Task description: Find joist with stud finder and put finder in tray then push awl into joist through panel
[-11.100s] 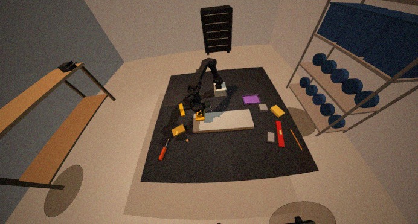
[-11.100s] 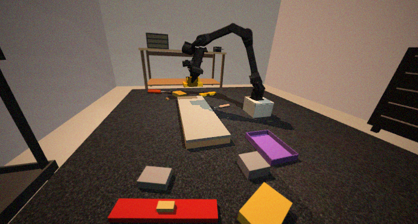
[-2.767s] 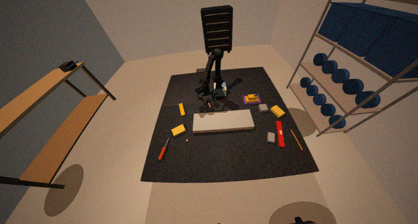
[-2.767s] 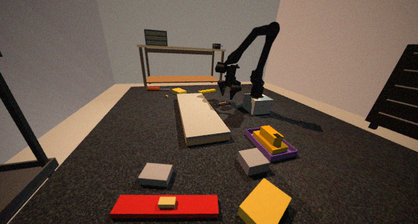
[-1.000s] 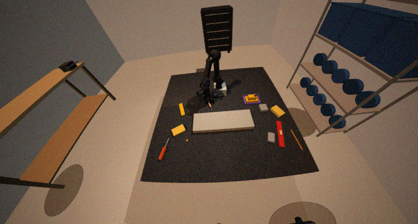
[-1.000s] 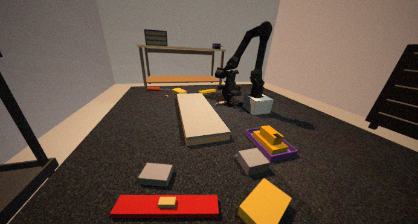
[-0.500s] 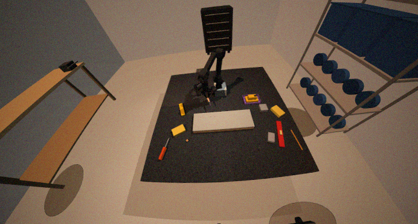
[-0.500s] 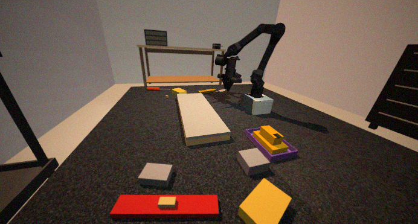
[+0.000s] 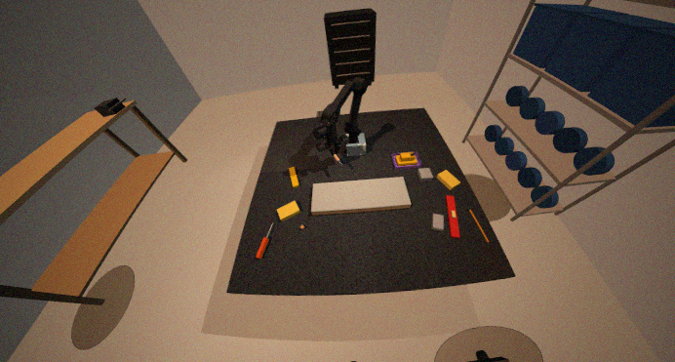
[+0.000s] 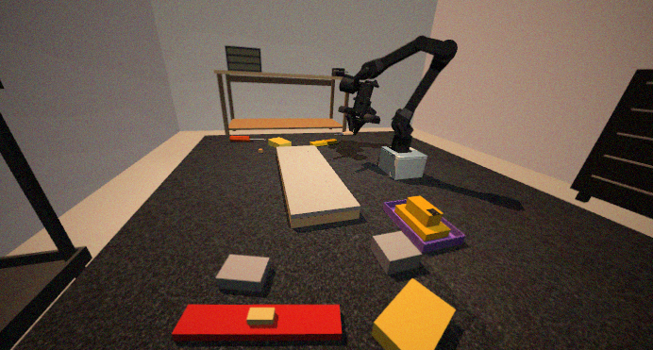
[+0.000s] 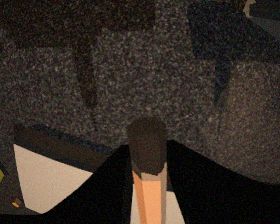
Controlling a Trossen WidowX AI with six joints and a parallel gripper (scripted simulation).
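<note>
My gripper tip is 5 cm short of the awl, 2 cm to the right of it and 1 cm below it. Also, from my gripper tip: purple tray 2 cm ahead, 44 cm to the left, 11 cm below; stud finder 2 cm ahead, 46 cm to the left, 8 cm below; square indicator window 2 cm ahead, 47 cm to the left, 6 cm below.
</note>
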